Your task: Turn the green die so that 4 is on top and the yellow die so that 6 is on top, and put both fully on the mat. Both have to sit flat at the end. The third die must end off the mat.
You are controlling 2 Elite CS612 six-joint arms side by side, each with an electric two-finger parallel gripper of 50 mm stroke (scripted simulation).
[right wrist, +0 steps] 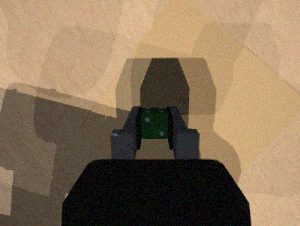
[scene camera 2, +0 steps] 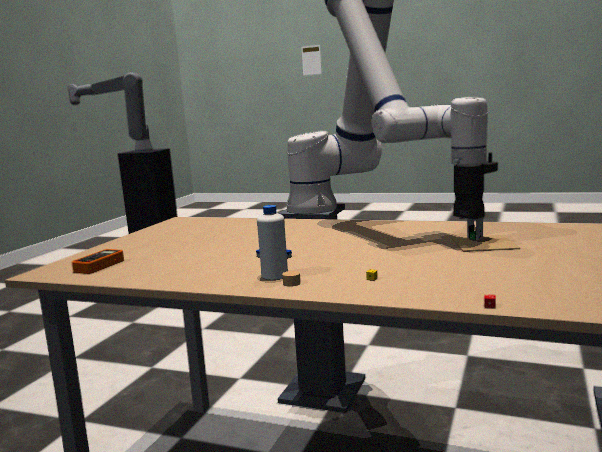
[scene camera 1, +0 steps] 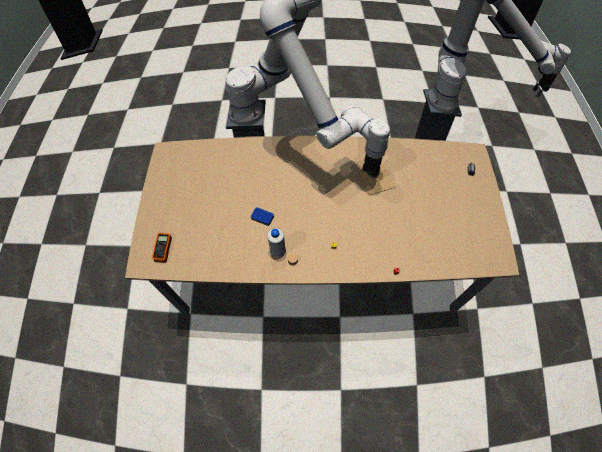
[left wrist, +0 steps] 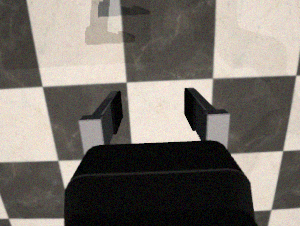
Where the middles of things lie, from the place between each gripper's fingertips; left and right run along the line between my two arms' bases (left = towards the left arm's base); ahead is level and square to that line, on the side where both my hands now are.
Labels:
The green die (right wrist: 154, 121) is 10 mm below my right hand (scene camera 2: 475, 238). The rest, counted from my right hand: thin tan mat (scene camera 2: 492, 242) 20 mm ahead, 20 mm to the left, 20 mm below; multimeter (scene camera 2: 108, 257) 260 mm ahead, 980 mm to the right, 10 mm below.
My left hand is 1140 mm to the left of the thin tan mat, 450 mm short of it and 170 mm above it. Also, from my left hand: green die: 1160 mm to the right, 430 mm ahead, 160 mm below.

